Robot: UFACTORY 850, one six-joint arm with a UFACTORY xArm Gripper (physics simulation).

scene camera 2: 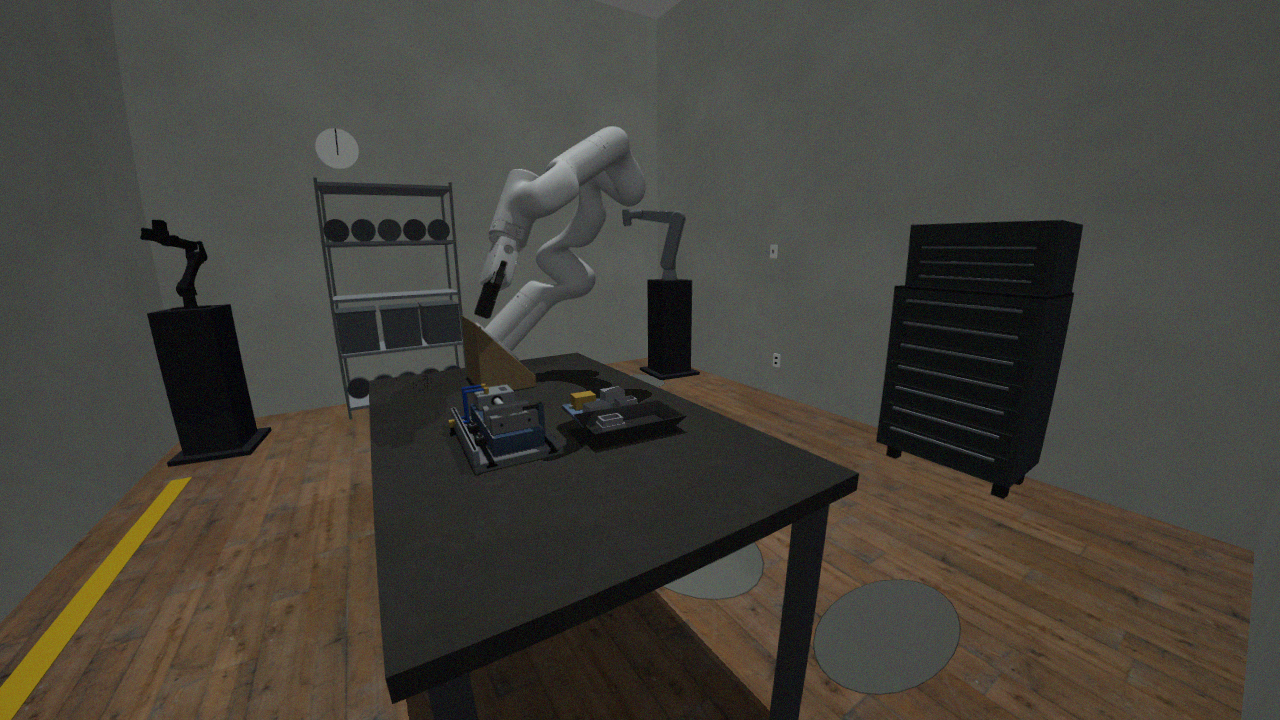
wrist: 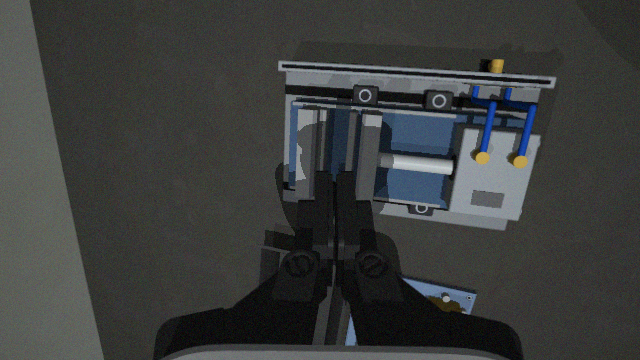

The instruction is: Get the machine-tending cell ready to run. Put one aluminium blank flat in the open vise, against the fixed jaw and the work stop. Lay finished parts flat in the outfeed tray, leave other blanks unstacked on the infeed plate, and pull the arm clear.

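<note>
The vise (scene camera 2: pixel 512 437) (wrist: pixel 422 135) stands on the table with its jaws apart. In the wrist view the fixed jaw (wrist: pixel 306 150) and moving jaw (wrist: pixel 370 150) have blue vise bed between them; no blank shows there, though my fingers hide the near end. My gripper (scene camera 2: pixel 484 314) (wrist: pixel 333 194) is shut and empty, raised well above the table. The outfeed tray (scene camera 2: pixel 637 433) holds a pale, pocketed part (scene camera 2: pixel 610 419). The blue infeed plate (scene camera 2: pixel 571 409) (wrist: pixel 417 285) bears a yellow block (scene camera 2: pixel 582 400) (wrist: pixel 440 303); a grey block (scene camera 2: pixel 612 394) shows beside it in the scene view.
A wooden wedge-shaped panel (scene camera 2: pixel 492 360) stands at the table's back near the arm base. Blue hoses (wrist: pixel 487 127) rise at the vise's actuator end (wrist: pixel 492 175). A tool cabinet (scene camera 2: pixel 975 376), a shelf rack (scene camera 2: pixel 329 286) and two pedestals (scene camera 2: pixel 201 380) (scene camera 2: pixel 670 326) stand away from the table.
</note>
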